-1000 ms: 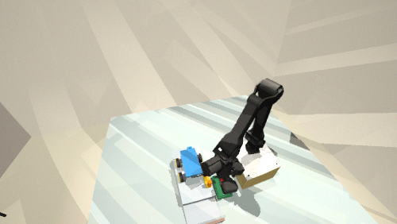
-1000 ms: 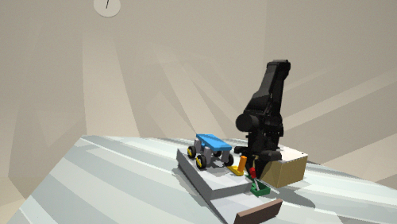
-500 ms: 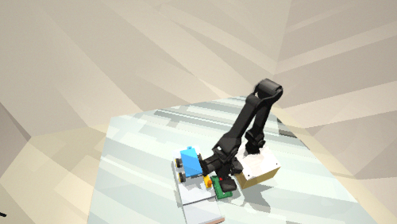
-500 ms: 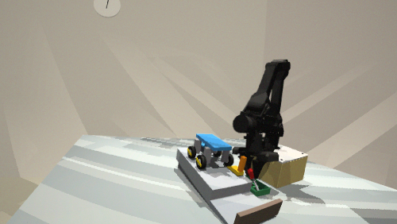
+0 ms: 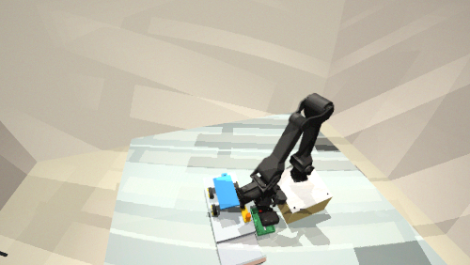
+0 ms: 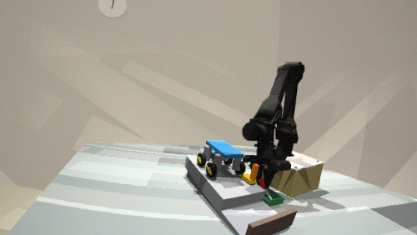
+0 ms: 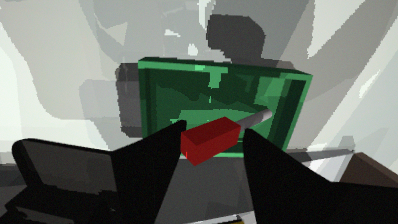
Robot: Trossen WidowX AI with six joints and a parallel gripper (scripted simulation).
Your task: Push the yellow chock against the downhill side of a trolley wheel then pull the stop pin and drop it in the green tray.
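My gripper tip is 10 mm to the right of the red-headed stop pin. Also, from my gripper tip: yellow chock: 70 mm ahead, 50 mm above; grey ramp: 140 mm ahead, 60 mm to the right, 10 mm above; green tray: 10 mm to the left, 40 mm below.
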